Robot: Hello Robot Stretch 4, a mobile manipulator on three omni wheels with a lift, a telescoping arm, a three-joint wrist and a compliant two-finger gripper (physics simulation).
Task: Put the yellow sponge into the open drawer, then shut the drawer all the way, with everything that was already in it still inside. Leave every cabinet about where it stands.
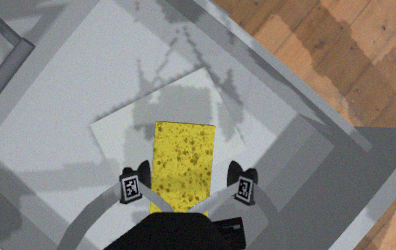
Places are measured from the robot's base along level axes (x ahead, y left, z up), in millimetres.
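Pixels of known places: hand at its tool point: (189,178).
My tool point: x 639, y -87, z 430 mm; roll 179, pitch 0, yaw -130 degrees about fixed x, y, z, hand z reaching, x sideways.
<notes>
Ahead of a thing's pixels: the offset from my tool point to its top centre. "pt": to the spot under its first point. Level surfaces: height alone.
The yellow sponge {dz -13, dx +9, dy +4 mm} (183,160) lies inside the open drawer (65,105), over a pale flat square thing {pt dz -58, dx +92, dy +43 mm} (117,132) on the drawer's bottom. My gripper (189,175) is open above the drawer. Its two dark fingertips stand on either side of the sponge, with a narrow gap at the left and a wider gap at the right. The near end of the sponge is hidden by the gripper body. Part of the square thing is covered by the sponge and by shadow.
A grey bar handle {pt dz +109, dx +125, dy +11 mm} (15,62) shows at the upper left. The drawer's wall runs diagonally from the top middle to the right. Wooden floor {dz -457 mm} (345,55) shows beyond it at the upper right. Grey surfaces in shadow lie at the lower right.
</notes>
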